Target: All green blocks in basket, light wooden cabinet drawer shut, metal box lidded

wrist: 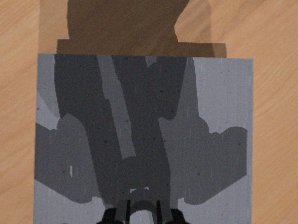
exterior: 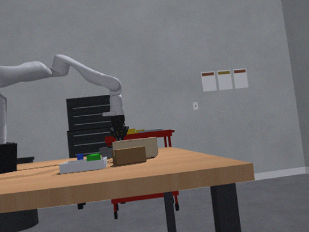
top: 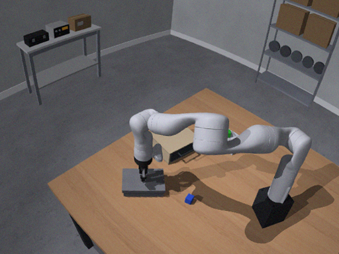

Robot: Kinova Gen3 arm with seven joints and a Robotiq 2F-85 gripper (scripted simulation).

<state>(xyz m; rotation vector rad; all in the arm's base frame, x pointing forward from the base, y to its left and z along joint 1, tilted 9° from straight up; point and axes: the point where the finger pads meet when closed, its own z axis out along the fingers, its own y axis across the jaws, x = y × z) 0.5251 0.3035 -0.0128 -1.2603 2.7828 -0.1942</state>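
My hand is 3 cm above the grey lid. Round my hand: drawer (29 cm to the right, 6 cm ahead, 4 cm below); metal box (5 cm below); light wooden cabinet (30 cm to the right, 8 cm ahead, 4 cm below).
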